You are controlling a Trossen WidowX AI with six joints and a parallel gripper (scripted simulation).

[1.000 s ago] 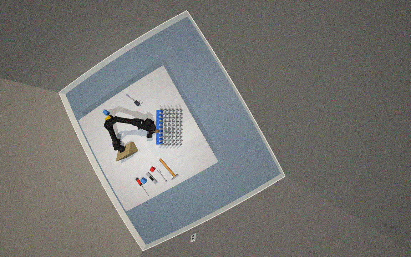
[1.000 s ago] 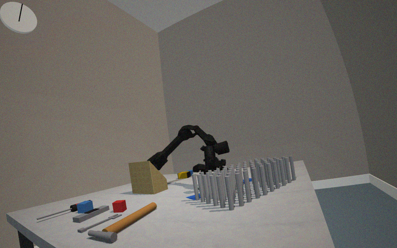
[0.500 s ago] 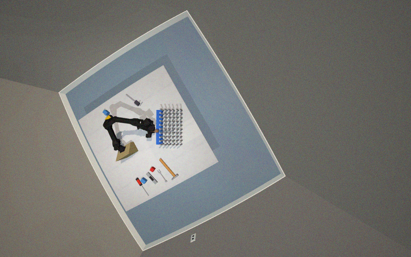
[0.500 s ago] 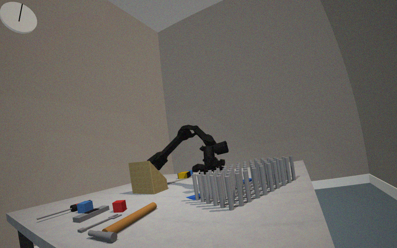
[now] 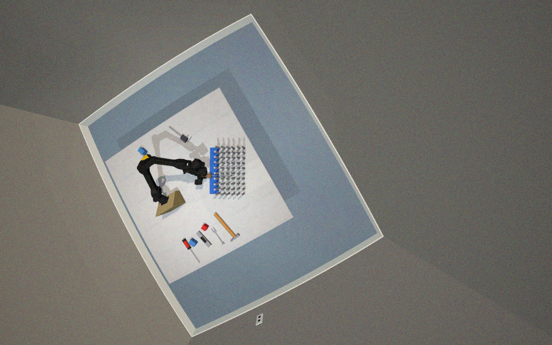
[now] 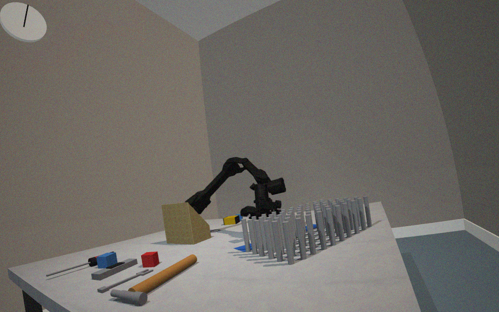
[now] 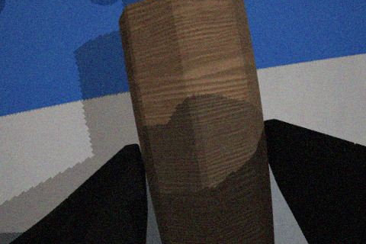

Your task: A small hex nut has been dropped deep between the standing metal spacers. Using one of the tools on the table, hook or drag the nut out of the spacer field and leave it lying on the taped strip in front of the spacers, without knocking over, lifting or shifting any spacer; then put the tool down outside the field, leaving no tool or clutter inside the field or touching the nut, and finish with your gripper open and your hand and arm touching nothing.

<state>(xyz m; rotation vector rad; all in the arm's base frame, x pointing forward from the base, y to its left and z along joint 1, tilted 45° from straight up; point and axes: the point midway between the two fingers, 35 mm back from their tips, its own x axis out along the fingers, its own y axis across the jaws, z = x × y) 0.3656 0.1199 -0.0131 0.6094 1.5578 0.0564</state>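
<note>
The blue taped strip is 7 cm ahead of my gripper tip, 2 cm to the left of it and 2 cm below it. Round my gripper tip: wrench 12 cm behind, 52 cm to the right, 1 cm below; then grey bar 25 cm behind, 49 cm to the right; then red cube 19 cm behind, 40 cm to the right.
</note>
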